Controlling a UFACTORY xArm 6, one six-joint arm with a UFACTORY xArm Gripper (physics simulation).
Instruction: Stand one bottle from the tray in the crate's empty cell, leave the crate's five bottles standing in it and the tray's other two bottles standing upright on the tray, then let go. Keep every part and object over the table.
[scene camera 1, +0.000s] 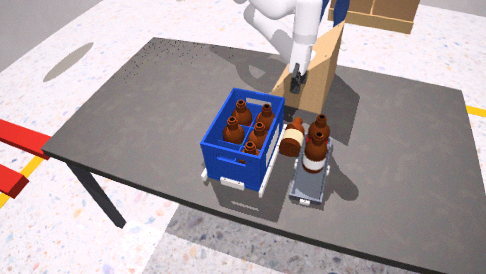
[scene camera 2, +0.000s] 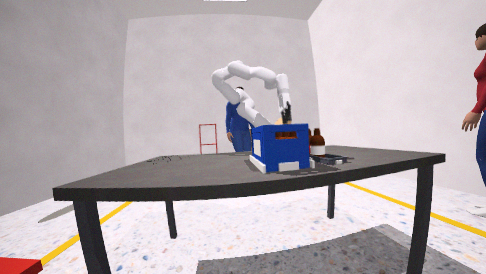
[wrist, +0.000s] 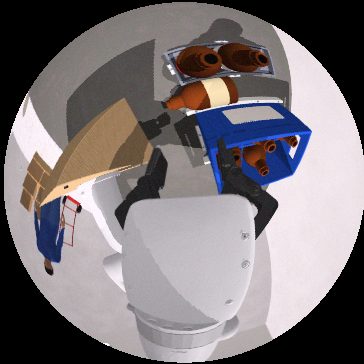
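Where they show: gripper, fingertip midpoint: (scene camera 1: 297, 87) (scene camera 2: 286, 122) (wrist: 189, 150); arm's base, origin of the base link: (wrist: 97, 177).
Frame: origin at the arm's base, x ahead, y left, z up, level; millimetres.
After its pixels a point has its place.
Observation:
The blue crate (scene camera 1: 212, 161) @(y -156, x 538, z -53 mm) (scene camera 2: 270, 156) @(y -163, x 539, z -94 mm) (wrist: 295, 123) @(y -1, x 488, z -5 mm) holds five brown bottles; its front-left cell is empty in scene view 1. The grey tray (scene camera 1: 306, 189) @(y 139, x 480, z -147 mm) (scene camera 2: 327, 159) @(y 95, x 517, z -130 mm) stands to its right. On the tray a white-labelled bottle (scene camera 1: 315, 150) @(y 136, x 404, z -37 mm) (scene camera 2: 317, 142) @(y 117, x 407, z -63 mm) (wrist: 240, 56) @(y 134, x 359, z -28 mm) and a red-labelled bottle (scene camera 1: 320, 128) @(y 132, x 314, z -28 mm) (wrist: 196, 62) @(y 125, x 280, z -2 mm) stand upright. A cream-labelled bottle (scene camera 1: 291, 142) @(y 50, x 360, z -78 mm) (wrist: 200, 95) @(y 51, x 282, z -79 mm) lies on its side between crate and tray, neck toward the wooden block. My gripper (scene camera 1: 296, 86) @(y 28, x 235, z 54 mm) (scene camera 2: 286, 114) @(y 28, x 235, z 54 mm) (wrist: 189, 150) @(y 28, x 235, z 54 mm) is open and empty, above the table behind the crate and the lying bottle.
A tall wooden block (scene camera 1: 322, 82) @(y 96, x 111, z 5 mm) (wrist: 100, 150) @(y 69, x 110, z 30 mm) with a sloped top stands behind the crate and tray, close to my gripper. White rails (scene camera 1: 232, 183) @(y -90, x 548, z -128 mm) run along the crate's base. The dark table (scene camera 1: 145, 110) @(y -594, x 322, z -152 mm) (scene camera 2: 165, 180) @(y -540, x 578, z -152 mm) carries everything. A person in blue (scene camera 2: 239, 125) (wrist: 49, 230) stands behind it.

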